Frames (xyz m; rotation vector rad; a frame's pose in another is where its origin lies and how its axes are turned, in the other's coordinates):
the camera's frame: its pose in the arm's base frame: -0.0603 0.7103 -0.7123 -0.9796 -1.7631 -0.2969
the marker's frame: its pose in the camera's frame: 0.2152 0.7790 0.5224 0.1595 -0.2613 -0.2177
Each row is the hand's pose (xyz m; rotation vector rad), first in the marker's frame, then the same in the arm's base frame.
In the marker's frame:
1: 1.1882 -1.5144 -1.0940 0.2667 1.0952 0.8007
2: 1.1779 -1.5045 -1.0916 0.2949 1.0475 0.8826
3: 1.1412 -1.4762 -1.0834 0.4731 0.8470 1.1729
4: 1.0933 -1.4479 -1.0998 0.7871 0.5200 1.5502
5: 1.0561 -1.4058 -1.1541 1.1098 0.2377 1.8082
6: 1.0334 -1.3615 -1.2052 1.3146 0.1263 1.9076
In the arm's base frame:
1: -0.4696 0.5104 0.8789 -0.9633 -0.6991 0.1364
2: -0.4612 0.5148 0.8679 -1.0232 -0.6925 0.2101
3: -0.4349 0.5246 0.8301 -1.1949 -0.6598 0.5518
4: -0.3864 0.5203 0.7985 -1.3575 -0.5664 1.0992
5: -0.3084 0.5178 0.7963 -1.3787 -0.4284 1.5840
6: -0.2377 0.5248 0.8031 -1.3154 -0.3176 1.8232

